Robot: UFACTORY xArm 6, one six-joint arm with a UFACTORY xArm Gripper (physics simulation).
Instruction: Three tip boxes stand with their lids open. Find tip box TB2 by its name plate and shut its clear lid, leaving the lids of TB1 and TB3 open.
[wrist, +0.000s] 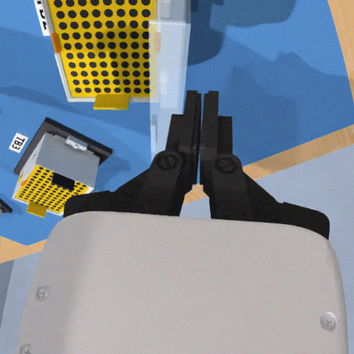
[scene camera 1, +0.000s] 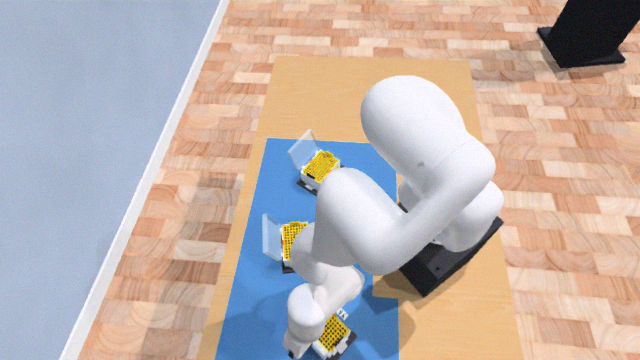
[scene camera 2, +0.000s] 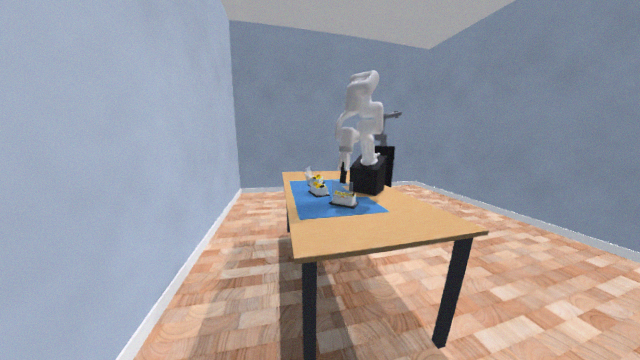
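Observation:
The gripper (wrist: 202, 111) is visible. Also visible: a clear lid (scene camera 1: 306, 146), a clear lid (scene camera 1: 271, 230) and a blue mat (scene camera 1: 256, 314), the mat appearing at (wrist: 277, 75) as well.

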